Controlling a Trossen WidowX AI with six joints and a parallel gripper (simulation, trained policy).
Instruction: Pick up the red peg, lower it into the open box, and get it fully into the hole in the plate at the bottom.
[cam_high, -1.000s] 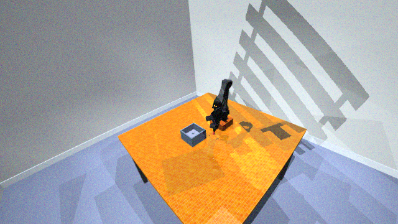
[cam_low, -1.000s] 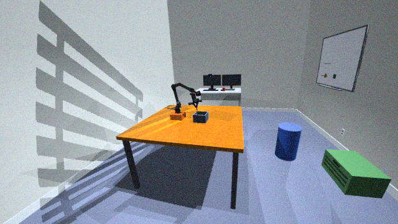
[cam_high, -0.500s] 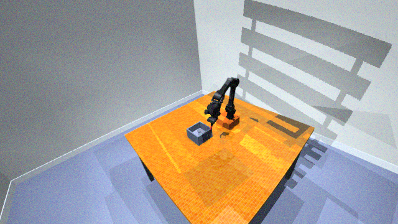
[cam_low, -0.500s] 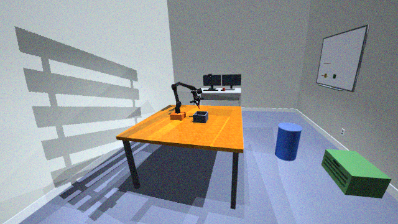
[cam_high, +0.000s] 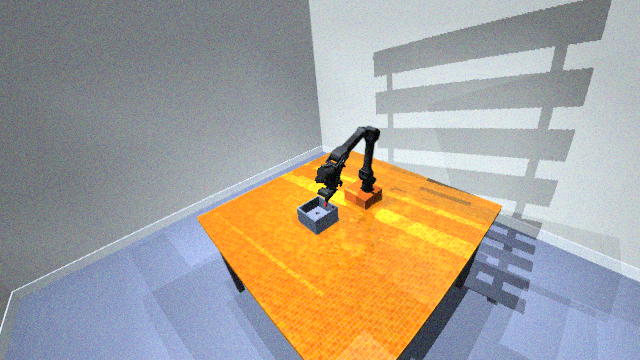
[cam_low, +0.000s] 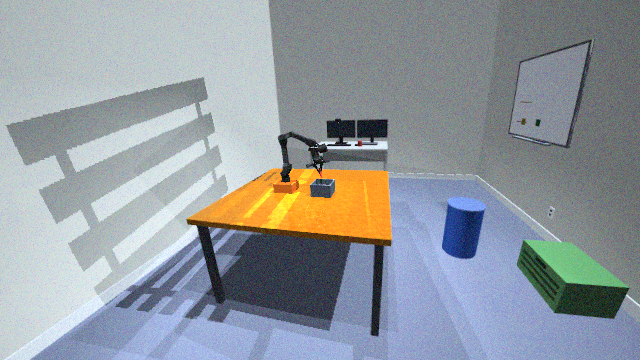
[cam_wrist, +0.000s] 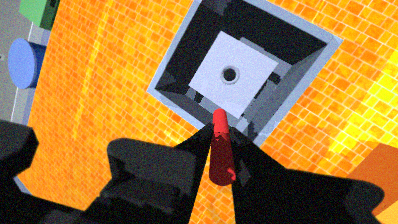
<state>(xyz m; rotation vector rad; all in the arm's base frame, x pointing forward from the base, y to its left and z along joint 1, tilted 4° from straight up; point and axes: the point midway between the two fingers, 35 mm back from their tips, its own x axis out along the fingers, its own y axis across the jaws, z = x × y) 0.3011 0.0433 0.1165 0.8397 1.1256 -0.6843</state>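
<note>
My gripper tip is now 10 mm below the red peg. Also, from my gripper tip: grey box (120 mm below, 40 mm to the right, 40 mm ahead); then plate (100 mm below, 40 mm to the right, 40 mm ahead).
</note>
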